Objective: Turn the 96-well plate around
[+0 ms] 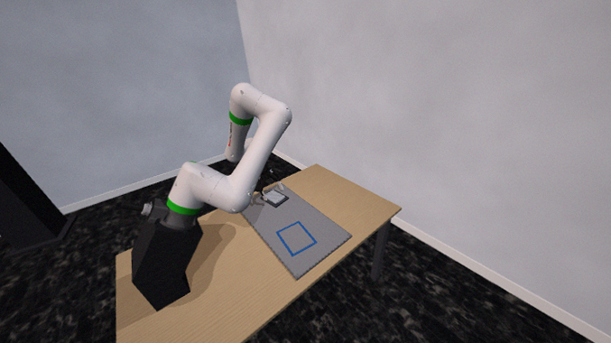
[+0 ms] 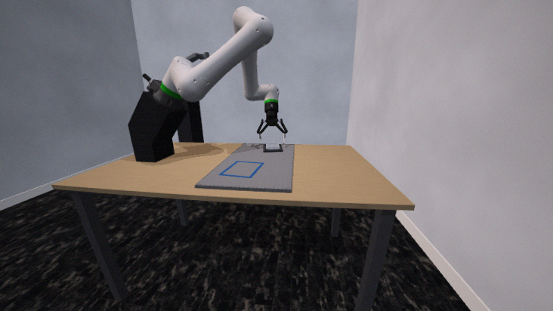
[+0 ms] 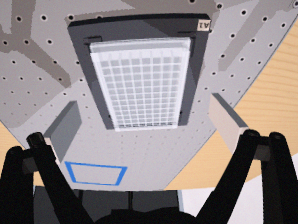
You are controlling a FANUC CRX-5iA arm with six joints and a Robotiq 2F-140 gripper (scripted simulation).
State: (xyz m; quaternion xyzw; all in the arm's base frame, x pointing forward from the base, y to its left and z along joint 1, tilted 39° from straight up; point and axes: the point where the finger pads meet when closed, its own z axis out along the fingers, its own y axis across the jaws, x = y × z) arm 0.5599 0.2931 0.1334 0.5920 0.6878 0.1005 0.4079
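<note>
Right now the white 96-well plate is 3 cm below my hand. From my hand the other things lie so: dark plate nest N1: 4 cm below; A1 label: 3 cm ahead, 9 cm to the left, 3 cm below.
</note>
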